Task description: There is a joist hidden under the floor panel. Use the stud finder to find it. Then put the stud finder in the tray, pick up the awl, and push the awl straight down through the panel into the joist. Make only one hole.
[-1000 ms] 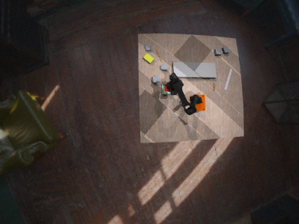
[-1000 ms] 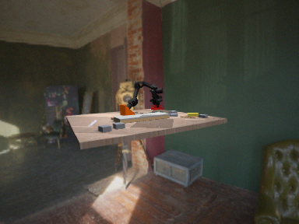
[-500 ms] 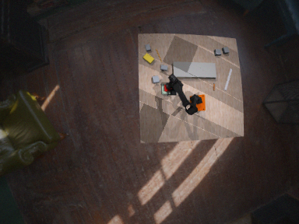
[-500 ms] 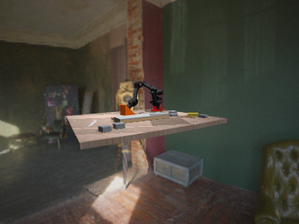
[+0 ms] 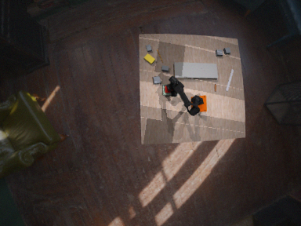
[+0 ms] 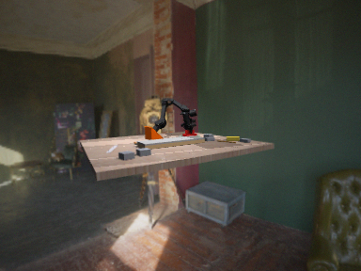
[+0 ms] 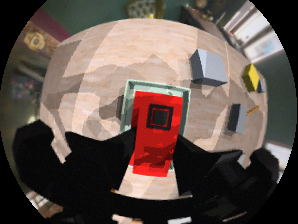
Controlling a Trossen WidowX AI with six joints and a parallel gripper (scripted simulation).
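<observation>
My gripper tip is now 3 cm above the pale green tray and 1 cm to the left of it. Also, from my gripper tip: red stud finder: 2 cm above, 1 cm to the left; thin orange stick: 41 cm ahead, 4 cm to the left, 4 cm below; square indicator: 3 cm above, 2 cm to the left.
</observation>
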